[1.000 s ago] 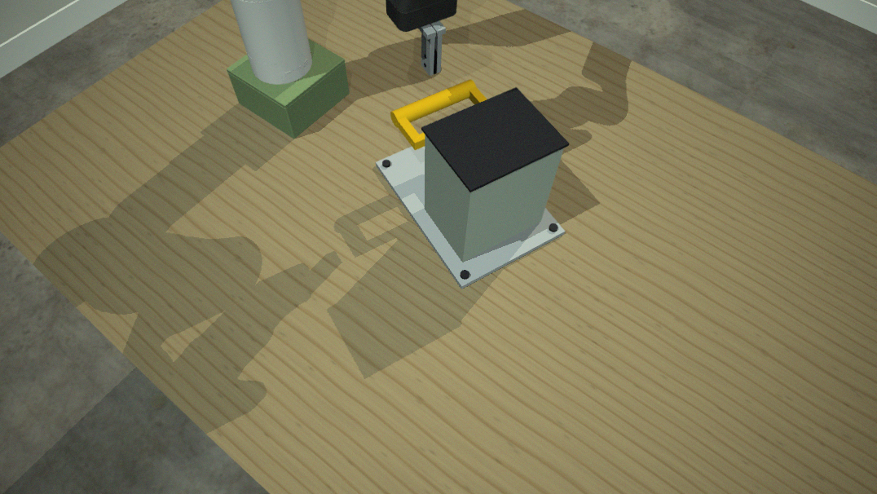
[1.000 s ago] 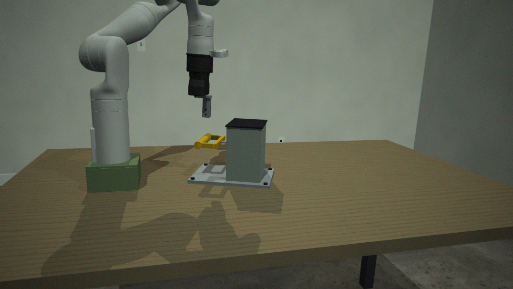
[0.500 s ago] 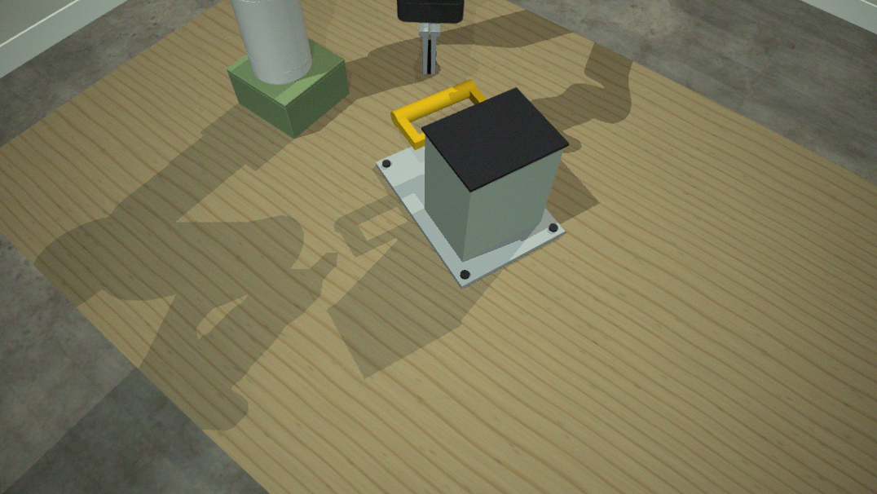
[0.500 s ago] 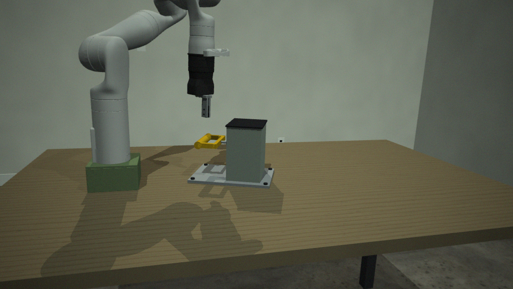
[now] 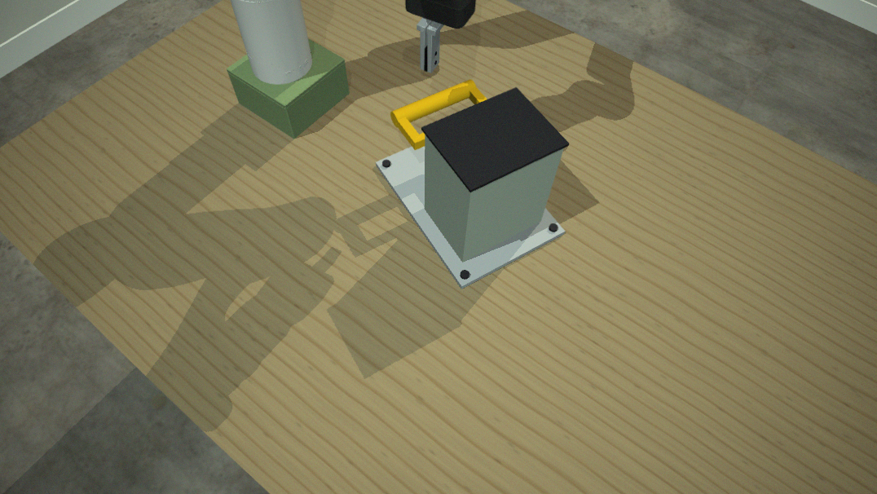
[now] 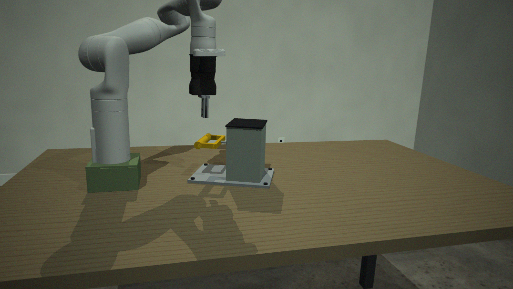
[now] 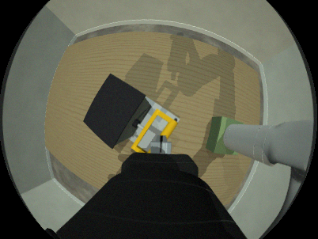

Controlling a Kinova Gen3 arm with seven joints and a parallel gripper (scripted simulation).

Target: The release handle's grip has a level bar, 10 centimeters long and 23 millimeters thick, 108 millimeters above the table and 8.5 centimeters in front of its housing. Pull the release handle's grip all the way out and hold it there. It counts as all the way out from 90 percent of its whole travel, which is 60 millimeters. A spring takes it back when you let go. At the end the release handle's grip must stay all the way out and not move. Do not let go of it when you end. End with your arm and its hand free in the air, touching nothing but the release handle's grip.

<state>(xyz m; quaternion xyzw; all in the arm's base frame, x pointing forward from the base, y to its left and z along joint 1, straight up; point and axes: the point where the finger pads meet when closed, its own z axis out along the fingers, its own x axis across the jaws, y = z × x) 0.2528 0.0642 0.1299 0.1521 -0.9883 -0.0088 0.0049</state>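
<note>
My hand is 19 cm above the grey base plate, 9 cm short of it and 1 cm to the left of it.
</note>
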